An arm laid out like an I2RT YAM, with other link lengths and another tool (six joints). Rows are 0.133 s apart.
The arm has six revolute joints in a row. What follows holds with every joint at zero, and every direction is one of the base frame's.
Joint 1 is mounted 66 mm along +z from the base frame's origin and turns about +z.
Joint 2 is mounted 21 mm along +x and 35.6 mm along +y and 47.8 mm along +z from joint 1 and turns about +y.
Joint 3 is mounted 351.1 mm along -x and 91.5 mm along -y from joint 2 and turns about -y.
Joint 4 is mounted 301.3 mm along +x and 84.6 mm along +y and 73.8 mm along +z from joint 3 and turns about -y.
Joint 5 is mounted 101.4 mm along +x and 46.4 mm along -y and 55.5 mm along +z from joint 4 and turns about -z.
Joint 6 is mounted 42.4 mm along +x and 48.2 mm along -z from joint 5 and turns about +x.
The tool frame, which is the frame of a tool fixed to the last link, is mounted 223 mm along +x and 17 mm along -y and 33 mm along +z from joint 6; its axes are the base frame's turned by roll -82.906, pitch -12.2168 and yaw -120.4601 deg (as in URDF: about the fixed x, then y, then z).
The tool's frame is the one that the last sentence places.
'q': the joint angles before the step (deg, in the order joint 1, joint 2, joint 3, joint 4, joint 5, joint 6). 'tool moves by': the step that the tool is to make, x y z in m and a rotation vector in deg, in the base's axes. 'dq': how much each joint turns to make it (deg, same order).
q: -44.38 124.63 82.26 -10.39 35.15 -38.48
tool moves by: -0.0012 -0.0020 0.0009 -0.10 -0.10 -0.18
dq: -0.18 0.05 0.15 0.04 0.00 0.00
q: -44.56 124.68 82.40 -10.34 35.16 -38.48
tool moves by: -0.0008 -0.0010 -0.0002 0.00 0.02 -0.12
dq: -0.09 0.09 0.12 -0.06 0.03 0.02
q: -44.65 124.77 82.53 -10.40 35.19 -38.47
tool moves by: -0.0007 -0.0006 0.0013 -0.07 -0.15 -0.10
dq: -0.08 -0.12 -0.03 0.03 -0.03 0.06
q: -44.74 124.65 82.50 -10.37 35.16 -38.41
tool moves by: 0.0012 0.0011 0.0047 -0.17 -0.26 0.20
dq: 0.09 -0.53 -0.16 -0.03 -0.12 -0.06
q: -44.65 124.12 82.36 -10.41 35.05 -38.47
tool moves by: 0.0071 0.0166 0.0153 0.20 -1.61 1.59
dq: 0.92 -3.22 -2.40 0.02 -1.41 0.31
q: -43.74 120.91 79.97 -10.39 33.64 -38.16
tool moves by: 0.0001 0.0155 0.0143 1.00 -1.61 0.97
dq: 0.37 -3.36 -1.88 -1.44 -1.81 0.81
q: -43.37 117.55 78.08 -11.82 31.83 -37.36
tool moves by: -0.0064 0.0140 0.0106 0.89 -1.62 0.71
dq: -0.13 -3.50 -2.84 -0.36 -1.90 0.52
